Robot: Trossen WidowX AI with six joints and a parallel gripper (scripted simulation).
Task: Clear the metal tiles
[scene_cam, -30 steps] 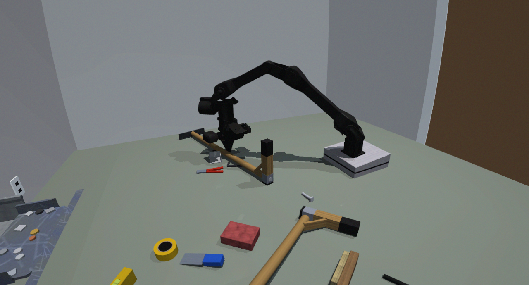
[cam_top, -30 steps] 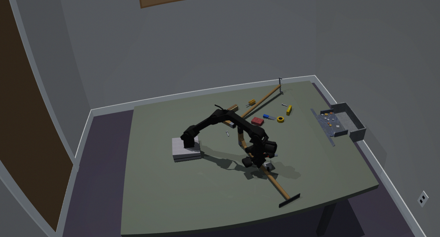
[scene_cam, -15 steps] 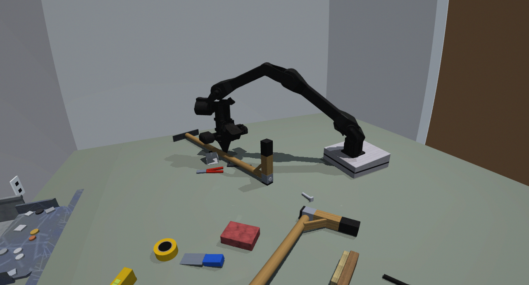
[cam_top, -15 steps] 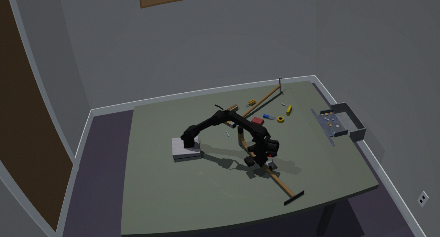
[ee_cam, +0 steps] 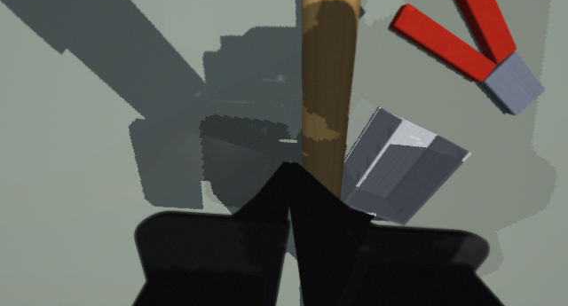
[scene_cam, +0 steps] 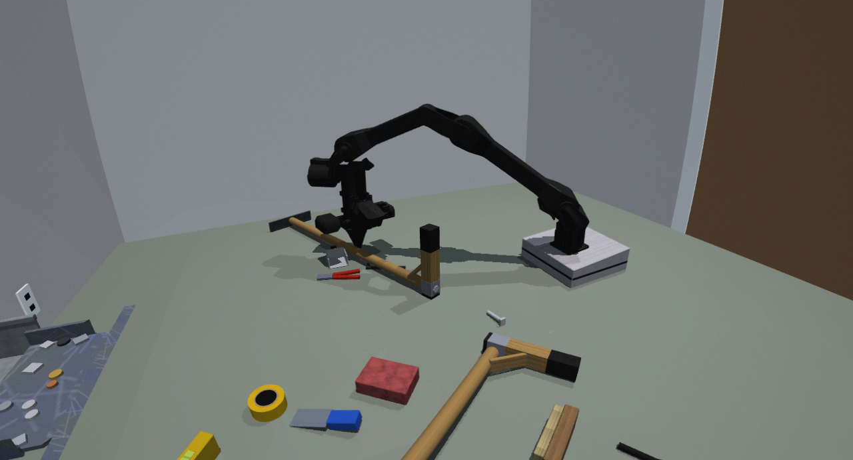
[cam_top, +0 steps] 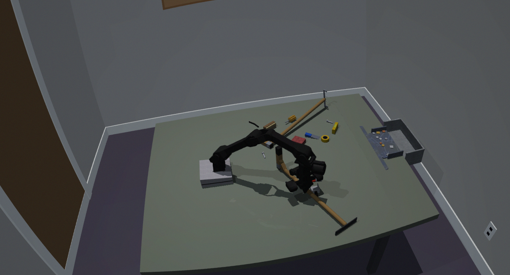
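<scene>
Now: the long scraper 50 mm above my gripper tip, 30 mm ahead of it and 20 mm to the right of it. From my gripper tip the other things lie so: hex key (80 mm to the left, 20 mm behind, 10 mm below); then metal bracket (60 mm ahead, 10 mm below); then red block (440 mm to the left, 80 mm ahead).
</scene>
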